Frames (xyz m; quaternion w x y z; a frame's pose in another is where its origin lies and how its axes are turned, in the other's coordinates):
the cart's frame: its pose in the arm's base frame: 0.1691 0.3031 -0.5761 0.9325 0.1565 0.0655 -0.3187
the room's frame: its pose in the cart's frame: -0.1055 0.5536 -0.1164 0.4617 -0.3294 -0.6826 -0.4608
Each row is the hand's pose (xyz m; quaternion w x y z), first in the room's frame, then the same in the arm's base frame.
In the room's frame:
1: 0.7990 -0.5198 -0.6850 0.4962 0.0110 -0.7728 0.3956
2: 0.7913 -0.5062 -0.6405 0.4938 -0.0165 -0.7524 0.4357
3: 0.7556 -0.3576 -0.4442 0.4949 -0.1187 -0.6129 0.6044
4: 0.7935 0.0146 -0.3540 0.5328 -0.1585 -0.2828 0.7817
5: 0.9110 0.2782 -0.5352 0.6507 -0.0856 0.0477 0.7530
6: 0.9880 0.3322 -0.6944 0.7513 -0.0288 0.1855 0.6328
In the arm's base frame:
1: -0.4636 0.2831 0.0292 0.1241 -0.9168 -0.3229 0.1995
2: -0.4353 0.3207 0.0319 0.1452 -0.9298 -0.2766 0.1947
3: -0.2287 0.4565 0.0599 0.2679 -0.9492 -0.0750 0.1468
4: 0.1317 0.4099 0.1864 0.5221 -0.8402 0.1461 0.0127
5: 0.2880 0.1397 0.3230 0.7250 -0.6382 0.1590 -0.2045
6: 0.2688 -0.0346 0.3819 0.7701 -0.5223 0.0725 -0.3589

